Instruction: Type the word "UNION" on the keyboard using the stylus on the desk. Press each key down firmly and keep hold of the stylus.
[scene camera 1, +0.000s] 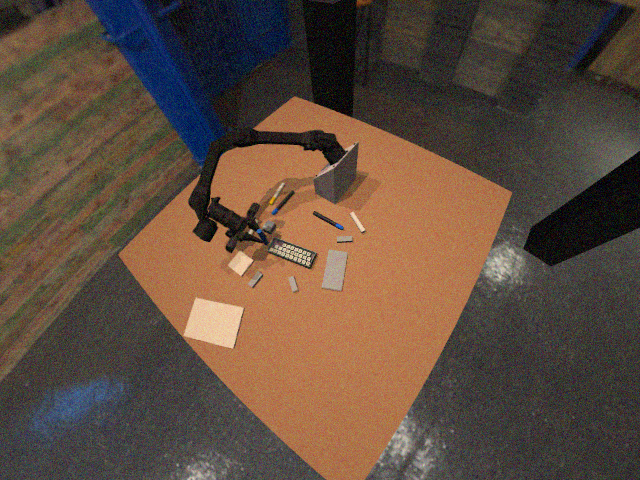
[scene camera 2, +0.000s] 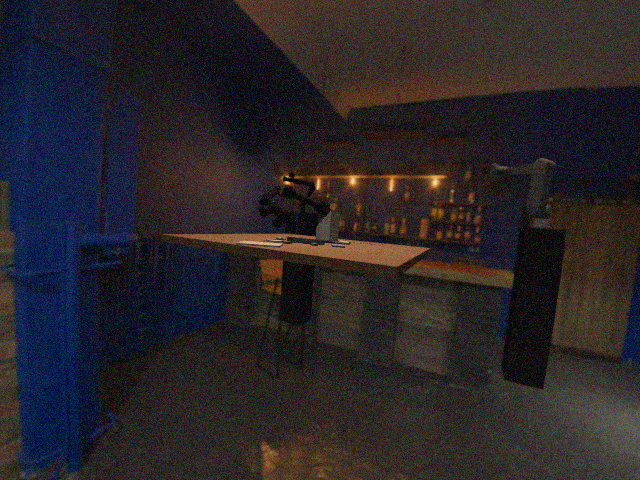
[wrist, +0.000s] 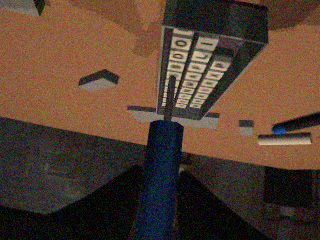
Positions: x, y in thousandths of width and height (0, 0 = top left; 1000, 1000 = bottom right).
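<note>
Scene camera 1 gives me my gripper (scene camera 1: 413, 499), and there's a grey slab (scene camera 1: 524, 557) in it too. On the wrist camera I can see the slab (wrist: 445, 477) again, along with my gripper (wrist: 502, 735).
</note>
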